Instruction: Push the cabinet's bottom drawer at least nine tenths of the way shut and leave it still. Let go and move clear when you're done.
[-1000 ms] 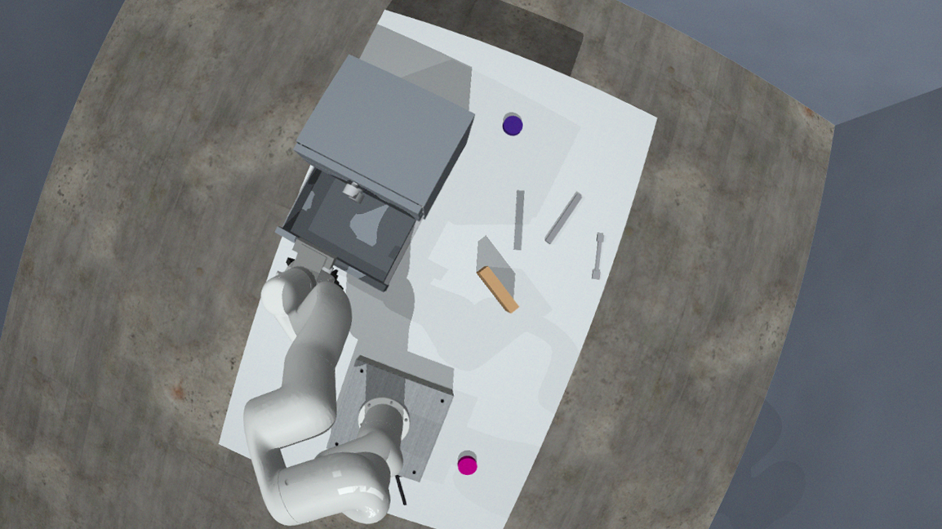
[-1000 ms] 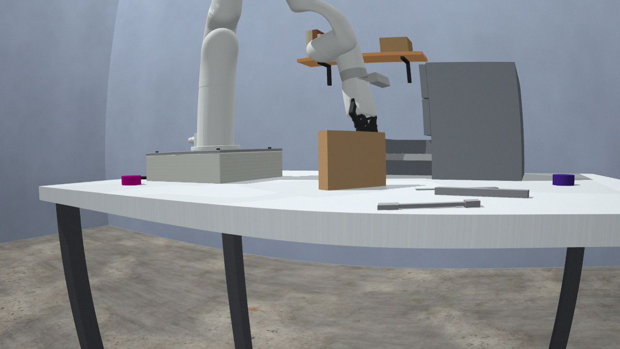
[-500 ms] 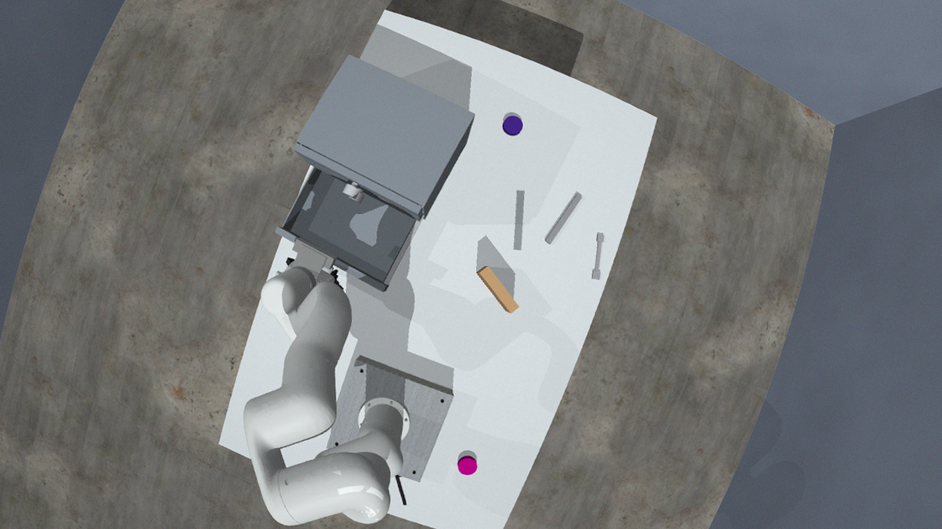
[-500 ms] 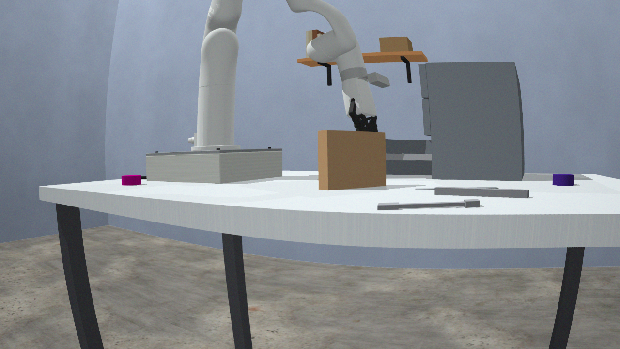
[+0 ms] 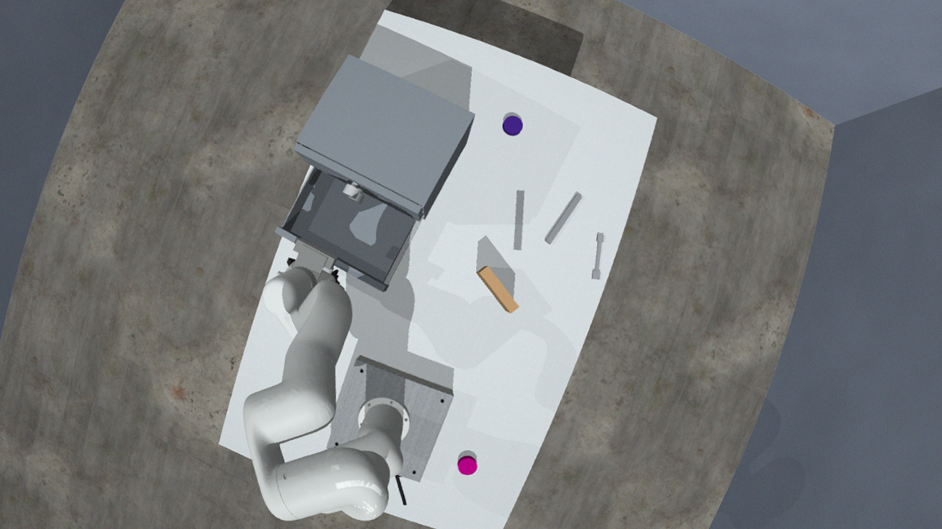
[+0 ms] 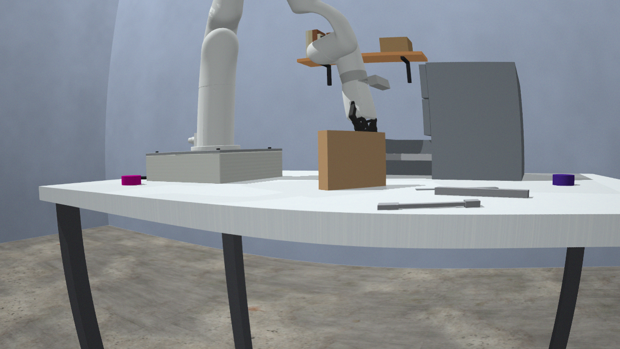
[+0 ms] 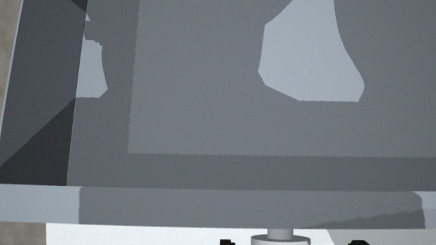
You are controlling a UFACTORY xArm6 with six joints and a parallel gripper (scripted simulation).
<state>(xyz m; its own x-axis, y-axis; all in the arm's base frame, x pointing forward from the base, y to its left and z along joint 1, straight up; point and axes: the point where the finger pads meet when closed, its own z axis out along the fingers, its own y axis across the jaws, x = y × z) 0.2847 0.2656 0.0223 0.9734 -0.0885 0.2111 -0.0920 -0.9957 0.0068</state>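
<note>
Now: the drawer 130 mm ahead of my hand, 10 mm to the right of it and 60 mm below it. Also, from my hand: magenta disc 340 mm behind, 510 mm to the right, 80 mm below; block 120 mm ahead, 400 mm to the right, 40 mm below; purple disc 520 mm ahead, 280 mm to the right, 80 mm below.
</note>
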